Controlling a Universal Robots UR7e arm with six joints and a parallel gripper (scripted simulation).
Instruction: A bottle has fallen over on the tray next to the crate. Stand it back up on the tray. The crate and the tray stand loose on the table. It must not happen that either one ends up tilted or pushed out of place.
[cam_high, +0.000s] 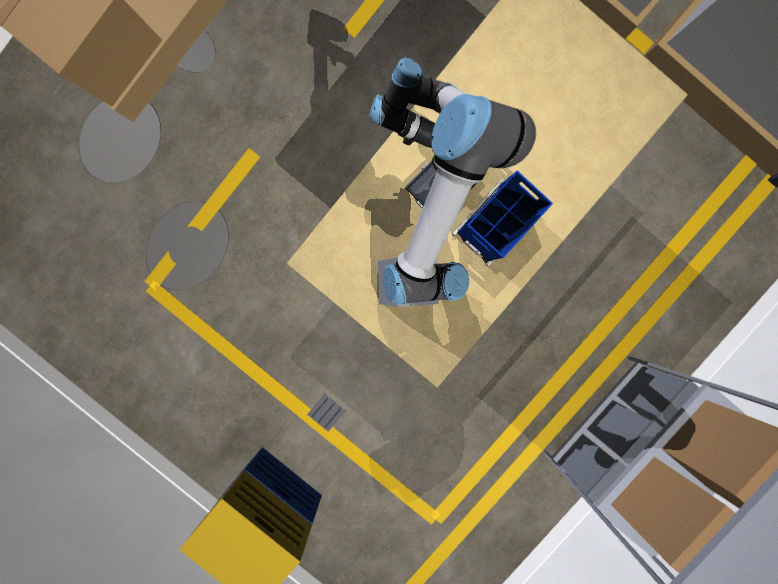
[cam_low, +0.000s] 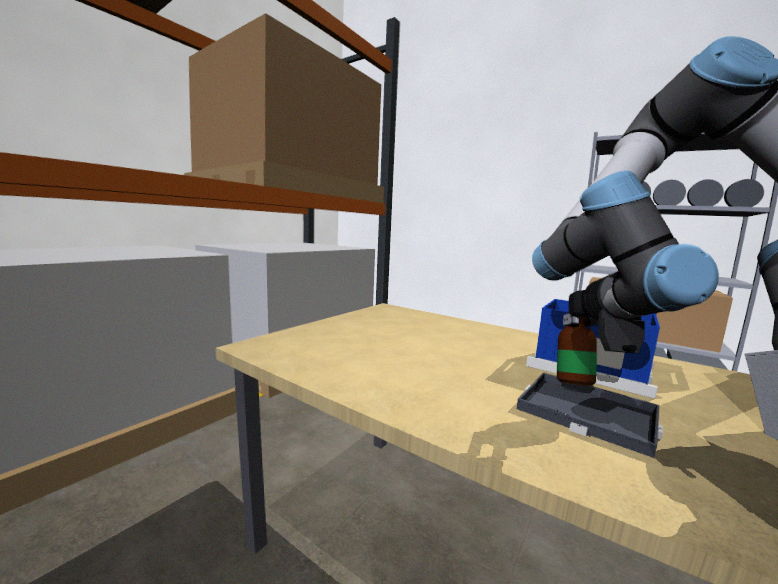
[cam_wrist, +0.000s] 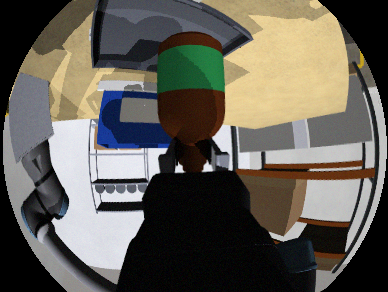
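Right now my hand is 1 cm to the right of the bottle and 5 cm above it. Also, from my hand: dark grey tray: 5 cm behind, 2 cm to the right, 19 cm below; blue crate: 4 cm behind, 30 cm to the right, 12 cm below.
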